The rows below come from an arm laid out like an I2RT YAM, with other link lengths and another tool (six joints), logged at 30 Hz.
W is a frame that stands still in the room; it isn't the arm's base.
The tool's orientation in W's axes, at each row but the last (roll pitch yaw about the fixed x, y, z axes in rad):
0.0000, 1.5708, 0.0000
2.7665, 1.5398, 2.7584
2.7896, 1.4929, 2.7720
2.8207, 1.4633, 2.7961
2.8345, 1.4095, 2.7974
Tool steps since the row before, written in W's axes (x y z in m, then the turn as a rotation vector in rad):
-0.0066, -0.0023, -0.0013, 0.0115, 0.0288, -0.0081
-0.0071, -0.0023, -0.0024, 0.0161, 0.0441, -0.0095
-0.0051, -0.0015, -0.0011, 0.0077, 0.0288, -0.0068
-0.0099, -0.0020, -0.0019, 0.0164, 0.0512, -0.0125
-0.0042, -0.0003, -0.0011, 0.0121, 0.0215, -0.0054
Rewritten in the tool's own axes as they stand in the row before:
0.0013, -0.0023, -0.0066, 0.0081, 0.0288, 0.0115
0.0026, -0.0024, -0.0070, 0.0095, 0.0441, 0.0160
0.0014, -0.0016, -0.0050, 0.0070, 0.0287, 0.0077
0.0028, -0.0023, -0.0096, 0.0126, 0.0512, 0.0164
0.0017, -0.0005, -0.0040, 0.0047, 0.0217, 0.0121

